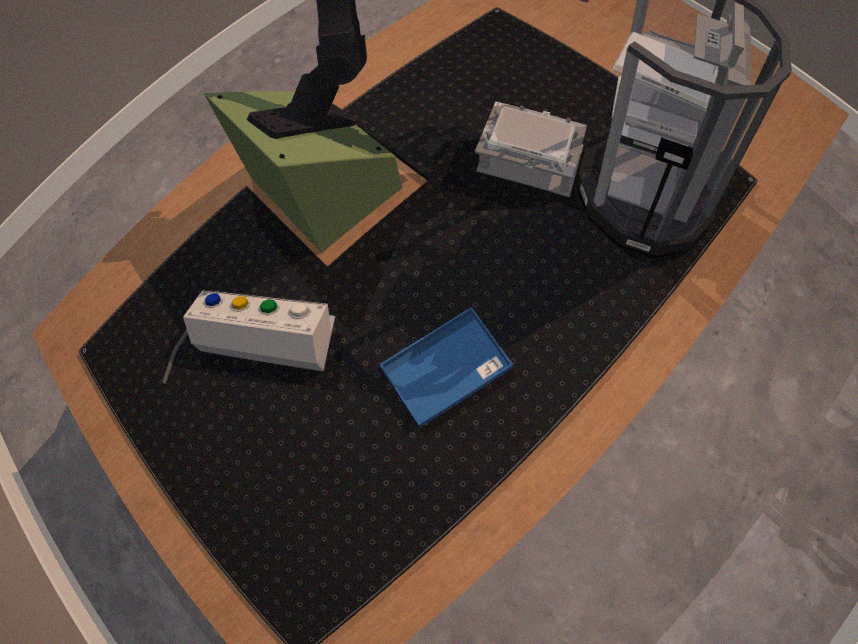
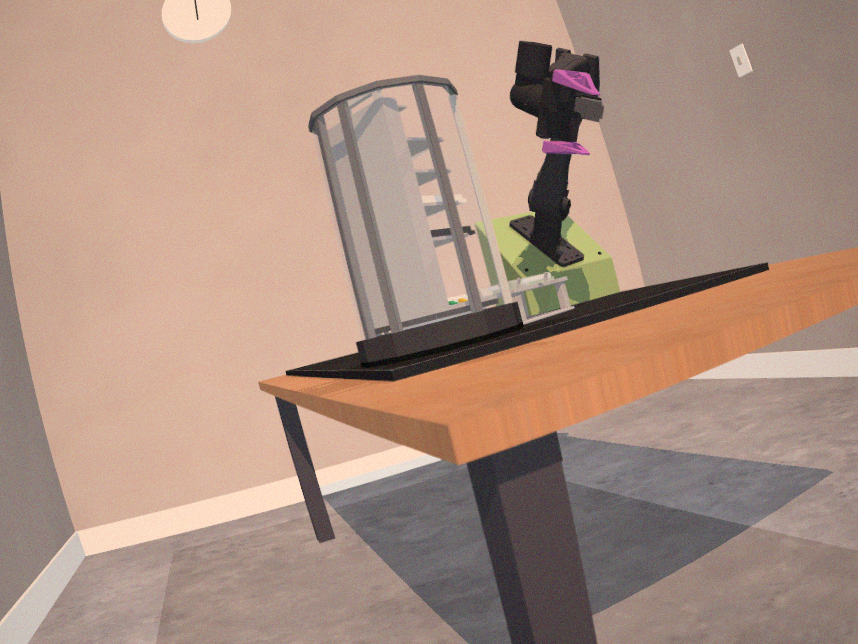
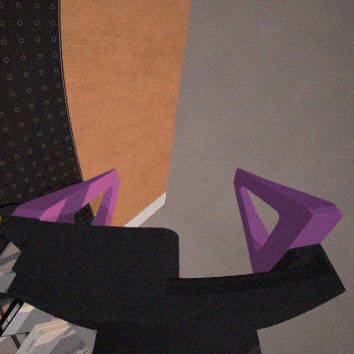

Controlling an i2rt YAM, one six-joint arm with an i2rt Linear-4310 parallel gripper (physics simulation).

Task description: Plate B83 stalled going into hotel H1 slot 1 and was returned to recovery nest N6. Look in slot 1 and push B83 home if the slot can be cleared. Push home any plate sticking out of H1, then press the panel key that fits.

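Places are measured from the arm's base along level axes (x ahead, y left, z up), in centimetres.
Where they show: gripper, fingertip midpoint: [image 2: 591, 124] [image 3: 176, 175]; arm's base at its link origin: [image 1: 303, 121] [image 2: 545, 241].
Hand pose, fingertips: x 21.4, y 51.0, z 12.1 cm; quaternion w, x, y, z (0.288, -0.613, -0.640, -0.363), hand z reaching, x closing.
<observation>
Each offset is from my fingertips to the centre of the thing. "*": to the spot under its first point. Level surfaces: height alone.
Hotel H1 {dx +24.6, dy -19.0, dz -6.6 cm} [image 1: 618, 131] [image 2: 365, 207] is a grey-framed tower with several shelf levels. Pale plates or shelves show inside, but slot 1 and its contents cannot be made out. A black bracket {* dx +28.9, dy -30.8, dz +0.2 cm} [image 1: 673, 153] with a pale label stands at its open side. A clear, pale-lidded plate {dx +4.8, dy -26.4, dz -20.5 cm} [image 1: 532, 131] rests on the white nest {dx +4.9, dy -26.4, dz -23.4 cm} [image 1: 523, 174] [image 2: 564, 295] beside the hotel; no B83 or N6 marking is readable. The white panel {dx -7.3, dy -78.1, dz -23.0 cm} [image 1: 255, 341] has blue {dx -14.8, dy -80.3, dz -20.8 cm} [image 1: 212, 299], yellow {dx -10.6, dy -77.6, dz -20.8 cm} [image 1: 239, 302], green {dx -6.4, dy -74.9, dz -20.8 cm} [image 1: 268, 305] and white {dx -2.1, dy -72.2, dz -20.8 cm} [image 1: 298, 309] keys. My gripper [image 2: 593, 122] [image 3: 176, 175] is open and empty, high above the table.
A blue tray {dx +17.8, dy -63.9, dz -26.3 cm} [image 1: 440, 377] marked LF lies on the black perforated mat {dz -27.1 cm} [image 1: 332, 485]. The arm stands on a green wedge base [image 1: 339, 187] [image 2: 589, 277]. A cable {* dx -17.1, dy -92.2, dz -26.8 cm} [image 1: 173, 359] leaves the panel. The wooden table edge [image 2: 589, 381] [image 3: 125, 75] borders the mat.
</observation>
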